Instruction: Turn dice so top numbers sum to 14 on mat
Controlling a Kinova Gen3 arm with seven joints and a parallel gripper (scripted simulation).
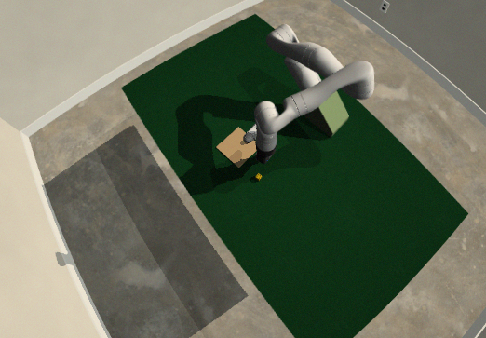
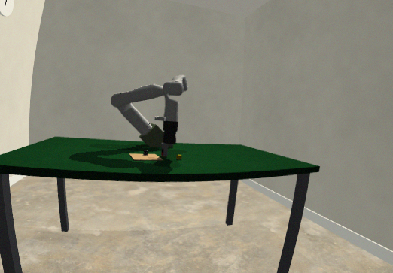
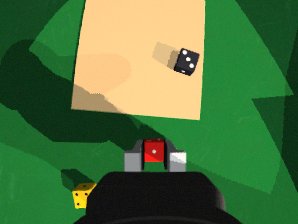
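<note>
Right now the yellow die is 6 cm to the left of my hand, 6 cm ahead of it and 1 cm below it. Round my hand: black die 10 cm to the right, 1 cm below, 1 cm behind; then tan mat 10 cm to the right, 4 cm ahead, 2 cm below; then red die 1 cm below.
</note>
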